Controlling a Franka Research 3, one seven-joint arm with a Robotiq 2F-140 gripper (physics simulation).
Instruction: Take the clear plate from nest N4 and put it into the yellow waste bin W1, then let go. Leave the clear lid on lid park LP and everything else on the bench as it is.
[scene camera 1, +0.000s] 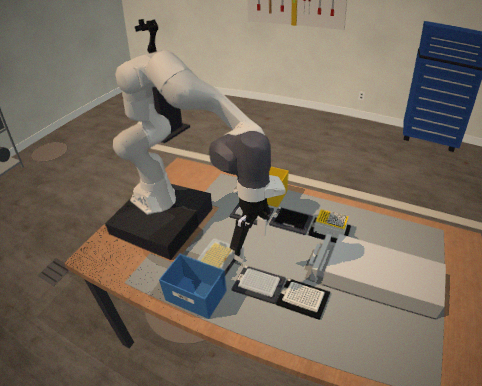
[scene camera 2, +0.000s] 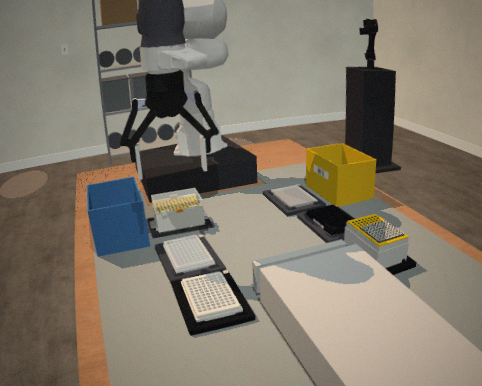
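Observation:
The clear plate (scene camera 1: 260, 281) (scene camera 2: 189, 253) lies flat in a dark grey nest (scene camera 1: 276, 299) (scene camera 2: 167, 270), beside a white plate in a black nest. My gripper (scene camera 1: 252, 243) (scene camera 2: 172, 161) is open and empty, fingers pointing down. It hangs above the bench, apart from the clear plate, and in the scene camera 2 view it appears above and behind the plate. The yellow waste bin W1 (scene camera 1: 279, 186) (scene camera 2: 341, 175) stands at the back and is partly hidden by my arm in the scene camera 1 view. The clear lid (scene camera 2: 293, 196) lies on its dark park beside the bin.
A blue bin (scene camera 1: 193, 286) (scene camera 2: 117, 217) and a tip box with yellow tips (scene camera 1: 216, 254) (scene camera 2: 178, 211) stand near the clear plate. The white plate (scene camera 1: 304, 296) (scene camera 2: 211, 296), a black plate (scene camera 1: 293, 218) (scene camera 2: 330, 218), another tip box (scene camera 1: 332, 222) (scene camera 2: 377, 239) and a large pale device (scene camera 1: 385, 275) (scene camera 2: 360, 310) stand on the bench.

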